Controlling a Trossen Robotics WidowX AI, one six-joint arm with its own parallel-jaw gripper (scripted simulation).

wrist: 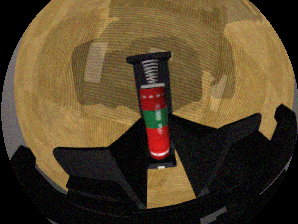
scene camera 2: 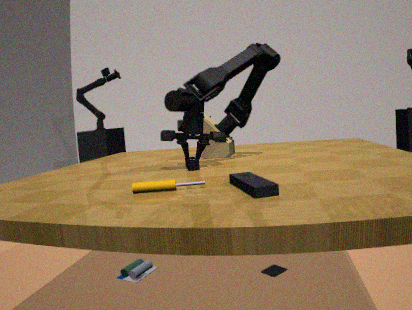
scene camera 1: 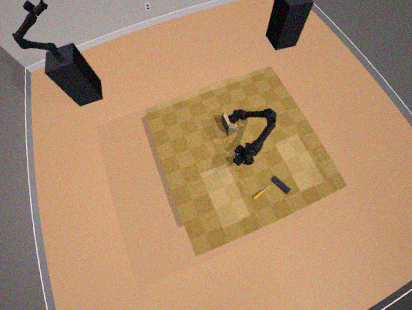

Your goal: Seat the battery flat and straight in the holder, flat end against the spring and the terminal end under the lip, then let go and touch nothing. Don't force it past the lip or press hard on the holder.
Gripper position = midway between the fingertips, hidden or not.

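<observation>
My gripper is visible in scene camera 2 (scene camera 2: pixel 192 165) and in the wrist view (wrist: pixel 155 120). A battery (wrist: pixel 154 103) is visible as well.
</observation>
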